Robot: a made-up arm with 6 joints.
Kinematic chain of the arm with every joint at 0, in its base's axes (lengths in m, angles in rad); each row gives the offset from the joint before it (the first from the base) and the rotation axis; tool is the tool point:
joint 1: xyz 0 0 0.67 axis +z
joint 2: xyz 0.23 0 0 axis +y
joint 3: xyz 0 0 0.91 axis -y
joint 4: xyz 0 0 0.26 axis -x
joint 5: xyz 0.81 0 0 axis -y
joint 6: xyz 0.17 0 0 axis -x
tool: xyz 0 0 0
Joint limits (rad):
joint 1: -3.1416..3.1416
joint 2: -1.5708..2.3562
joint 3: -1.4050..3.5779
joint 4: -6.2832..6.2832
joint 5: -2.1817..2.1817
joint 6: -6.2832..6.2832
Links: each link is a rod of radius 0.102 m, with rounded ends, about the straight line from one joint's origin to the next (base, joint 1, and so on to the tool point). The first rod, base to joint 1, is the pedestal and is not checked.
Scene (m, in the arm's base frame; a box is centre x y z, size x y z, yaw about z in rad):
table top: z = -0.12
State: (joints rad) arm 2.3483 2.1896 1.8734 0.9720 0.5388 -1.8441
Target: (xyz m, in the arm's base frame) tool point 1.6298 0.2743 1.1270
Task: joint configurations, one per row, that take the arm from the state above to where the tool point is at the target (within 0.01 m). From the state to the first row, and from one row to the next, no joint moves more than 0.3 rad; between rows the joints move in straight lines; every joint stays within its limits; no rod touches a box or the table.
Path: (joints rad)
1: 2.0709 2.1636 1.9661 0.9592 0.5344 -1.8441
2: 1.7934 2.1375 2.0589 0.9464 0.5301 -1.8441
3: 1.5160 2.1115 2.1516 0.9336 0.5257 -1.8441
4: 1.2385 2.0854 2.2444 0.9208 0.5213 -1.8441
5: 0.9611 2.0594 2.3371 0.9080 0.5169 -1.8441
6: 0.6837 2.0334 2.4298 0.8952 0.5126 -1.8441
7: 0.4062 2.0073 2.5226 0.8824 0.5082 -1.8441
8: 0.1288 1.9813 2.6153 0.8696 0.5038 -1.8441

